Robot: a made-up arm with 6 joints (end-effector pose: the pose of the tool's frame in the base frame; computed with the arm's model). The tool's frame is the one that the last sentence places.
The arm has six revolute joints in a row. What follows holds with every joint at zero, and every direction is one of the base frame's.
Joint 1 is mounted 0.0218 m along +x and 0.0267 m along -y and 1.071 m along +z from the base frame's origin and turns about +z.
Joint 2 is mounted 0.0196 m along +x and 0.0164 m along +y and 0.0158 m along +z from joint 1 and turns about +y.
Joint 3 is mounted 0.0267 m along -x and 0.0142 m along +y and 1.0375 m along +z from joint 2 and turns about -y.
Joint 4 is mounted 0.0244 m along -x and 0.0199 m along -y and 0.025 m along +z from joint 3 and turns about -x.
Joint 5 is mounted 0.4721 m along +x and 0.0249 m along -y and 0.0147 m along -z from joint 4 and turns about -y.
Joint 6 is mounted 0.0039 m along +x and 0.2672 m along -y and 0.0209 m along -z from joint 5 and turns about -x.
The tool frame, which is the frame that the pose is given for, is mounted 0.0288 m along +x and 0.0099 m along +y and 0.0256 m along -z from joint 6; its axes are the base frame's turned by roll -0.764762, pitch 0.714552 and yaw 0.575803 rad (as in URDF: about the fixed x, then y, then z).
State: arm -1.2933 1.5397 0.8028 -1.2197 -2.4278 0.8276
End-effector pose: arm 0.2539 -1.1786 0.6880 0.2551 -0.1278 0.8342 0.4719
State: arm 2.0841 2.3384 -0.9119 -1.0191 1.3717 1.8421
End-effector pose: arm 0.0026 0.3485 0.6763 0.7269 -0.0609 0.1954 0.6555
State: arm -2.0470 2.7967 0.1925 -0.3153 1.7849 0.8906
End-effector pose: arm -0.2145 0.1440 -0.0904 0.2542 0.8203 -0.0530 0.5097
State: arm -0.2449 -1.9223 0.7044 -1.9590 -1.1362 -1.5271
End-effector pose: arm -1.1407 0.4259 1.1026 -0.2042 -0.0506 0.9628 0.1695
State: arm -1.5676 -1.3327 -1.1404 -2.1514 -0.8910 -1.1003
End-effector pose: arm 0.2221 0.4956 1.2284 0.4402 -0.6624 0.2905 0.5320
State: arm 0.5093 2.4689 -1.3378 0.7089 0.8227 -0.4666
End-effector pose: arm 0.2782 -0.1206 0.4513 -0.3554 -0.7847 -0.4574 0.2206
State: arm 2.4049 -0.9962 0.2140 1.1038 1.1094 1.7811
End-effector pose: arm 0.8396 -0.5930 2.1919 -0.2229 -0.3784 -0.3932 0.8078
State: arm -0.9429 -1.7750 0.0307 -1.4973 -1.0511 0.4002
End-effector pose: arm -0.4172 0.6735 1.3240 -0.7257 -0.0969 0.3223 0.6001
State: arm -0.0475 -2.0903 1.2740 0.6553 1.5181 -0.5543
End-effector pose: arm -1.2838 -0.1587 0.2437 0.2705 0.4760 0.6529 0.5234
